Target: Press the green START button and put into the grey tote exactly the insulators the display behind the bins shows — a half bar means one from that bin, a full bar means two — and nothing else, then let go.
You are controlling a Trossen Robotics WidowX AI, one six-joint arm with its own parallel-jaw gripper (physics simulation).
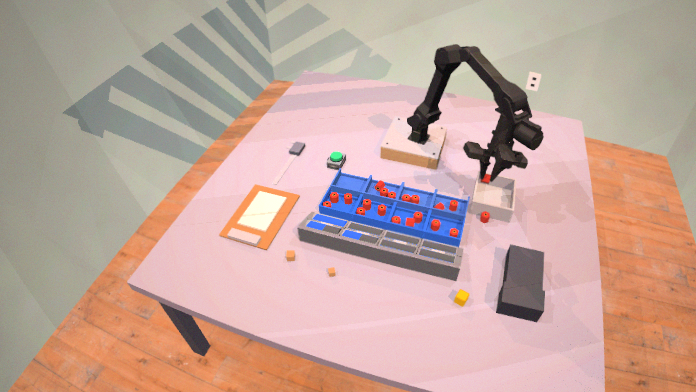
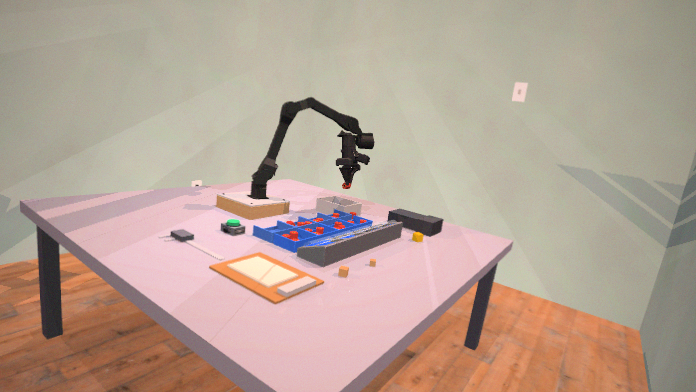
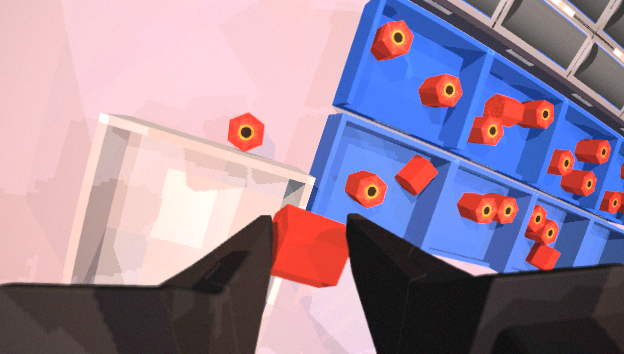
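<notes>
My gripper (image 1: 487, 178) (image 2: 346, 185) (image 3: 309, 225) is shut on a red insulator (image 3: 310, 250), above the grey tote (image 1: 492, 211) (image 3: 86, 200), near its bin-side back corner. No insulator shows in the visible part of the tote. A loose insulator (image 1: 485, 217) (image 3: 246, 132) stands on the table just outside the tote. The blue bins (image 1: 370, 218) (image 2: 275, 242) hold red insulators; the back-row bin nearest the button looks empty. The display (image 1: 375, 250) (image 2: 360, 248) shows, at the button end, a full bar above a half bar, then a half bar in the lower row beside it. The START button (image 1: 336, 156) (image 2: 233, 222) is green.
A black block (image 1: 522, 282) (image 2: 415, 222) and yellow cube (image 1: 461, 297) (image 2: 417, 237) lie past the display's tote end. Two small orange cubes (image 1: 290, 255) (image 1: 331, 272), an orange clipboard (image 1: 280, 220) (image 2: 225, 269) and a grey tool (image 1: 297, 148) (image 2: 182, 235) lie on the table.
</notes>
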